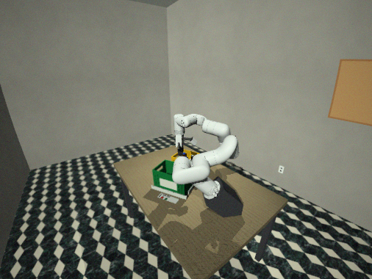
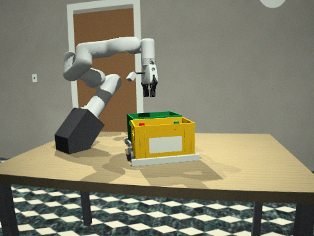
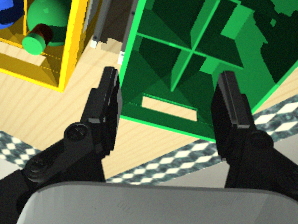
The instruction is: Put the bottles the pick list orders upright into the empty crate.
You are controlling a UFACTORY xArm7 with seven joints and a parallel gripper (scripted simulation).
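Now: hand 3 cm short of the red bottle, 15 cm to the left of it and 21 cm above it. From my hand the other things lie so: green crate 2 cm behind, 7 cm to the left, 21 cm below; then yellow crate 13 cm ahead, 13 cm to the right, 21 cm below; then white-topped bottle 15 cm ahead, 16 cm to the right, 21 cm below.
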